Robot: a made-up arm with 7 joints.
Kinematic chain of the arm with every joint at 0, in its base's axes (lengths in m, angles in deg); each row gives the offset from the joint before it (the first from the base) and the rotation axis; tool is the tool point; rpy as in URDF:
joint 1: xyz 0.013 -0.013 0.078 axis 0 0.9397 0.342
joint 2: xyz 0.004 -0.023 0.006 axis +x
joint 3: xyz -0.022 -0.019 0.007 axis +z
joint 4: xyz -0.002 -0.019 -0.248 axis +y
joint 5: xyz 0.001 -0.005 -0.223 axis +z
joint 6: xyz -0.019 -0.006 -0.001 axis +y
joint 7: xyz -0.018 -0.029 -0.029 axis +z
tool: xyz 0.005 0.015 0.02 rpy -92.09 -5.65 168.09
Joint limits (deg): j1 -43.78..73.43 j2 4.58..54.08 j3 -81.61..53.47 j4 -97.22..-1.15 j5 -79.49..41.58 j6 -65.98..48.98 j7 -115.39..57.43
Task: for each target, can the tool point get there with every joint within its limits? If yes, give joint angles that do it. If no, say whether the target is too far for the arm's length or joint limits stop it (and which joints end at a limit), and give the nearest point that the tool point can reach.
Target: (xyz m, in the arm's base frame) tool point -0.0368 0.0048 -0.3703
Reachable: yes | joints 21.11 11.52 10.50 -32.53 21.58 -23.48 -37.65
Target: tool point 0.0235 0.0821 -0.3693
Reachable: yes | joints 4.77 18.19 -0.89 -24.82 -61.88 6.33 -18.02
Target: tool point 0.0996 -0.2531 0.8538
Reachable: no: too far | nearest point 0.2125 0.1211 0.1967 | short by 0.765 m
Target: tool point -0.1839 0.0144 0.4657
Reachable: no: joint limits stop it (at a limit: joint 1, joint 2, joint 3, joint 4, joint 6, joint 7) | nearest point -0.3625 0.2038 0.1364 | short by 0.420 m
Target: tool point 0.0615 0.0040 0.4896
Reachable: no: joint limits stop it (at a limit: joint 1, joint 2, joint 3, joint 4, joint 5, joint 6, joint 7) | nearest point 0.1886 0.1429 0.2032 | short by 0.343 m
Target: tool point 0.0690 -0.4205 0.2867
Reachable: no: joint limits stop it (at a limit: joint 1, joint 2, joint 4, joint 5, joint 6, joint 7) | nearest point 0.1986 -0.2580 0.0030 | short by 0.352 m
